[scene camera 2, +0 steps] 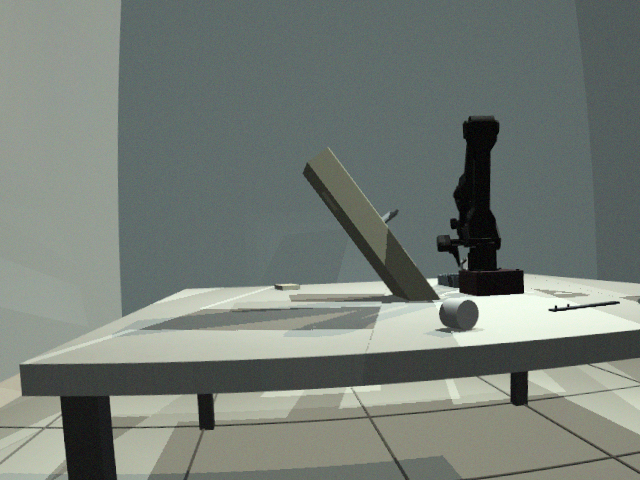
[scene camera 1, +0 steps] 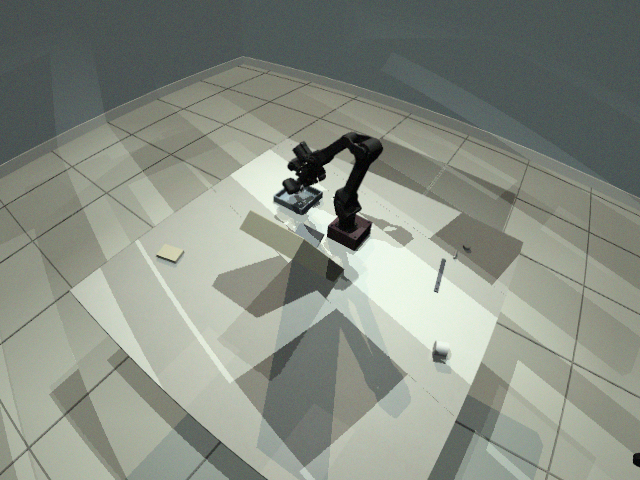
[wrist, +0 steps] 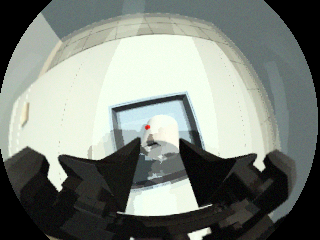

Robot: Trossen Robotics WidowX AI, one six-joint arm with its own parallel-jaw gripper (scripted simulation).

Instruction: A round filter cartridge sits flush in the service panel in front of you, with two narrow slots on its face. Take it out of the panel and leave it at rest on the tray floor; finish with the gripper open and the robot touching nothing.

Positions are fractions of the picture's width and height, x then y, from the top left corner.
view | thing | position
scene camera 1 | tray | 0.47, 0.42
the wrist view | my gripper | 0.50, 0.59
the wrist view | round filter cartridge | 0.50, 0.59
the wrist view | tray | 0.40, 0.50
